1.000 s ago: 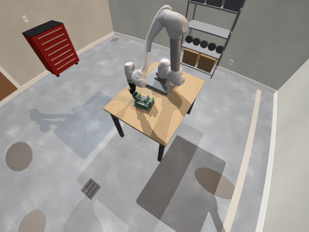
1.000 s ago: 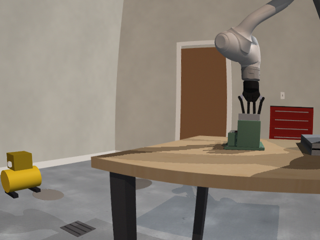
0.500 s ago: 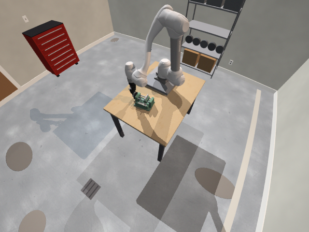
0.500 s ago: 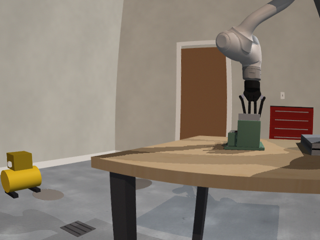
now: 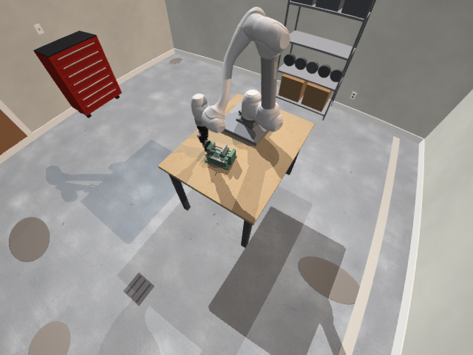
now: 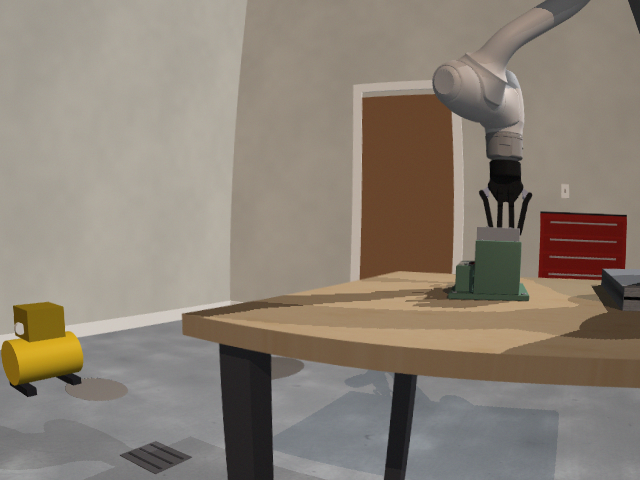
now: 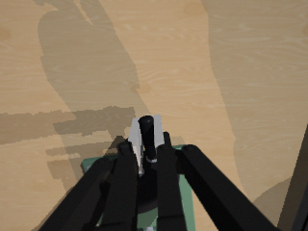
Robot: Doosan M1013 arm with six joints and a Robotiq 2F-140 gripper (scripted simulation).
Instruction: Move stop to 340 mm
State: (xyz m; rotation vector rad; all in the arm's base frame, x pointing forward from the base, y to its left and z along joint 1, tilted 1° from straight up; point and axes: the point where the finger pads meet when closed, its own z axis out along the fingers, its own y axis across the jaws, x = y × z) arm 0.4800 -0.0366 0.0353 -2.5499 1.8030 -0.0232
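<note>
Right now my hand is 10 mm to the right of the black handwheel handle and 20 mm above it. Also, from my hand: grey stop block 30 mm behind, 170 mm to the left, 20 mm above.
</note>
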